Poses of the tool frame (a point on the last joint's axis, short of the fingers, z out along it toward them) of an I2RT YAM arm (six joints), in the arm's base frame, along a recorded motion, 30 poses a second.
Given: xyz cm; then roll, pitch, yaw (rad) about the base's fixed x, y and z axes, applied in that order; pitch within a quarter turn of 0, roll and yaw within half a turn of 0.
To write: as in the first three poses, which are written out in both.
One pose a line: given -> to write
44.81 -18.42 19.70 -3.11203 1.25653 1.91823 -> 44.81 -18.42 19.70 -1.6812 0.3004 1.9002
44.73 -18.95 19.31 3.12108 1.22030 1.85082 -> 44.73 -18.95 19.31 -1.6698 0.2830 1.9364
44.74 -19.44 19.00 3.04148 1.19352 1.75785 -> 44.74 -19.44 19.00 -1.6420 0.2736 1.9614
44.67 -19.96 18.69 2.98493 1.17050 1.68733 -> 44.67 -19.96 18.69 -1.6177 0.2638 1.9809
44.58 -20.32 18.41 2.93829 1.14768 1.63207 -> 44.58 -20.32 18.41 -1.5968 0.2591 1.9999
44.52 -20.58 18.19 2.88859 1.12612 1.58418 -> 44.52 -20.58 18.19 -1.5768 0.2651 2.0170
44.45 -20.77 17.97 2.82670 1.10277 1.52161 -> 44.45 -20.77 17.97 -1.5478 0.2709 2.0322
